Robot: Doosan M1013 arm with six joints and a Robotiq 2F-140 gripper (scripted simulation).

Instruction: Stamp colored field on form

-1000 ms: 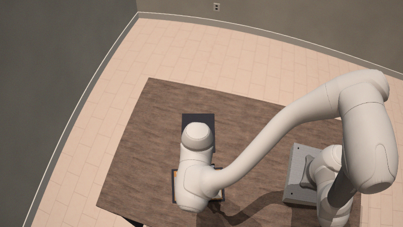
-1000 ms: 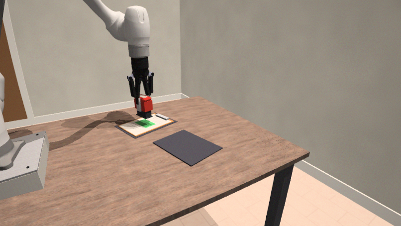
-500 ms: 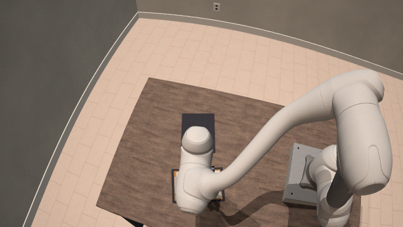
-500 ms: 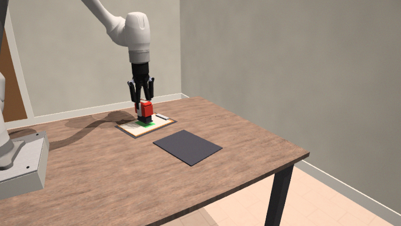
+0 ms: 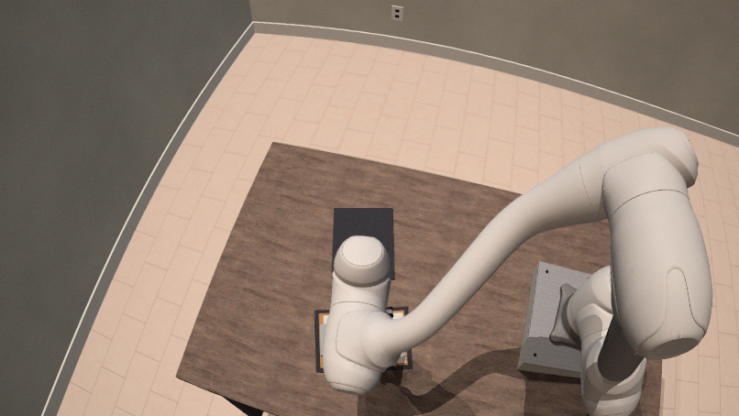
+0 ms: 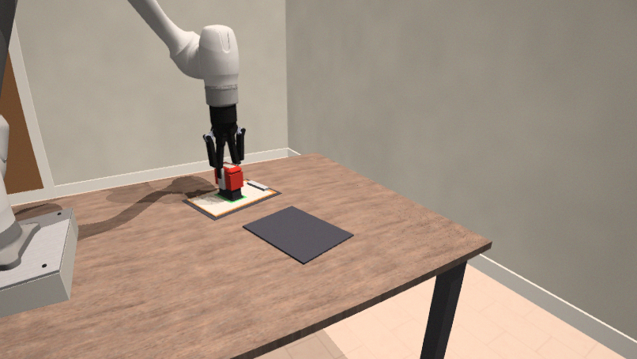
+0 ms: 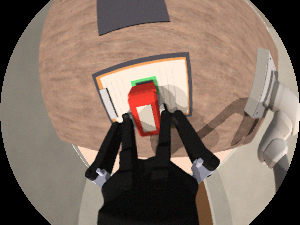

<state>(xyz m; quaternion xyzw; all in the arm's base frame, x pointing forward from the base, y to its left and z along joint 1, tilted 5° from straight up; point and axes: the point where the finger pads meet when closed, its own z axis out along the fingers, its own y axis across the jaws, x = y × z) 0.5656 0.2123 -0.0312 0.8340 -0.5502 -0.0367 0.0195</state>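
My hand is 2 cm above the stamp. The rest, counted from my hand: mat: 28 cm to the right, 11 cm ahead, 7 cm below; then clipboard: 6 cm below, 2 cm ahead.
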